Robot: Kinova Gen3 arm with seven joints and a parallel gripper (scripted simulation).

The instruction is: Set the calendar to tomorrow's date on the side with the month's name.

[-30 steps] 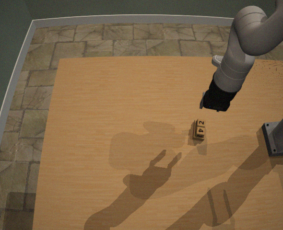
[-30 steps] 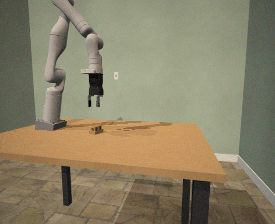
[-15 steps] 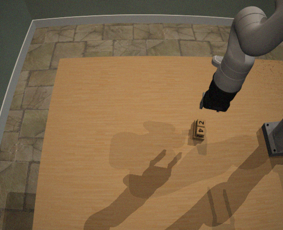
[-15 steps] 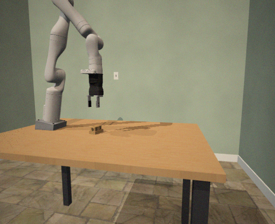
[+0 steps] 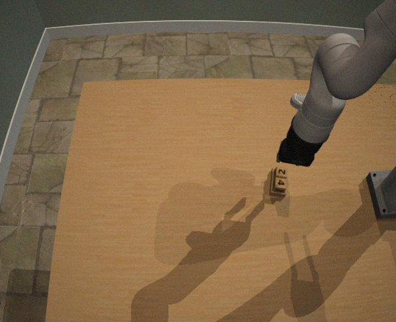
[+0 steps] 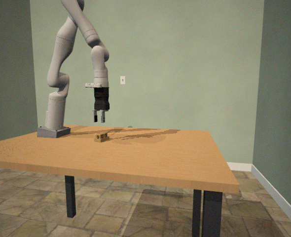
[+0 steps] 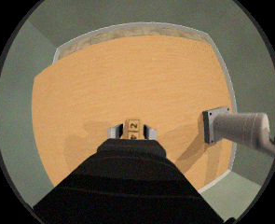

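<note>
Now: the tray 2 cm to the left of my hand and 11 cm below it.
</note>
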